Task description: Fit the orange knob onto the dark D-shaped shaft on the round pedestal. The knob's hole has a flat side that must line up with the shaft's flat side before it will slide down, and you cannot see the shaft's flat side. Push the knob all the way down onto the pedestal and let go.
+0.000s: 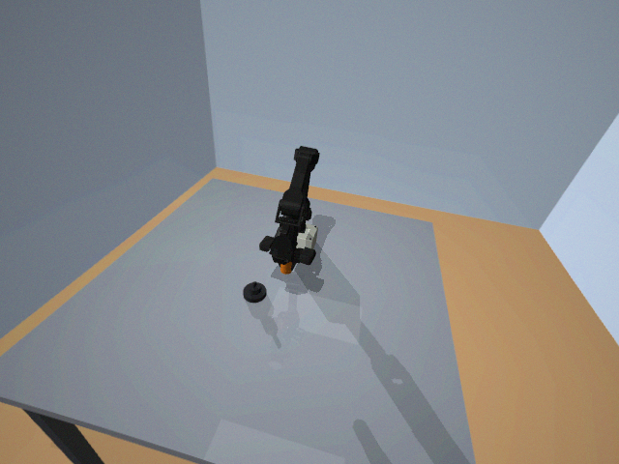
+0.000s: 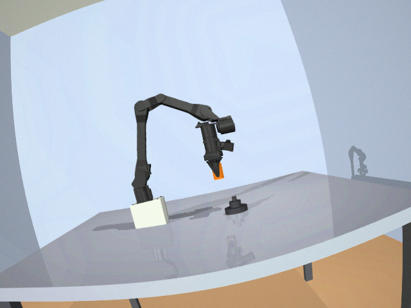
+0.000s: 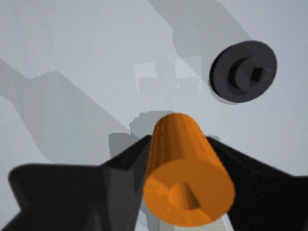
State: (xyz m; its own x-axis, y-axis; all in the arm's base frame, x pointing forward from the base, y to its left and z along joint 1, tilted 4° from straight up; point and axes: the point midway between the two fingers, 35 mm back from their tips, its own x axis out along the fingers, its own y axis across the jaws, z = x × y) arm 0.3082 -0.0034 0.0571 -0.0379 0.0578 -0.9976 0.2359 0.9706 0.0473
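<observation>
The dark round pedestal lies 2 cm ahead of my gripper tip, 11 cm to the right of it and 10 cm below it. Also, from my gripper tip: orange knob (2 cm above).
</observation>
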